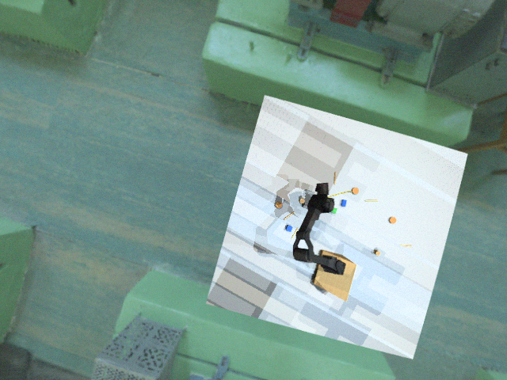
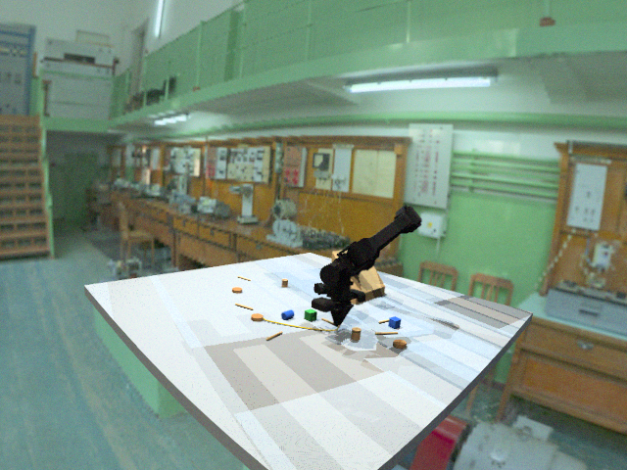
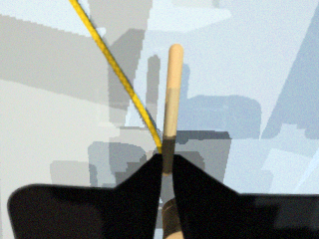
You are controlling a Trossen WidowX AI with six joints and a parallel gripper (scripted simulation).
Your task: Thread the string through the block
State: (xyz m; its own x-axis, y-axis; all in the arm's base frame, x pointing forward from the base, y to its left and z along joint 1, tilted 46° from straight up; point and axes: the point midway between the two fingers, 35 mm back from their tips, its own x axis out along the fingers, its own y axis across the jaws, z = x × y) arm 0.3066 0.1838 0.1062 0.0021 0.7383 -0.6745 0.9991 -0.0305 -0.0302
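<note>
Right now my gripper tip is 13 cm to the left of the green cube, 2 cm past it and 1 cm above it. The rest, counted from my gripper tip: blue cylinder: 18 cm to the right, 4 cm ahead, 1 cm below; thin wooden stick: 1 cm to the right; wooden block: 6 cm to the left, 1 cm below, 1 cm behind.
</note>
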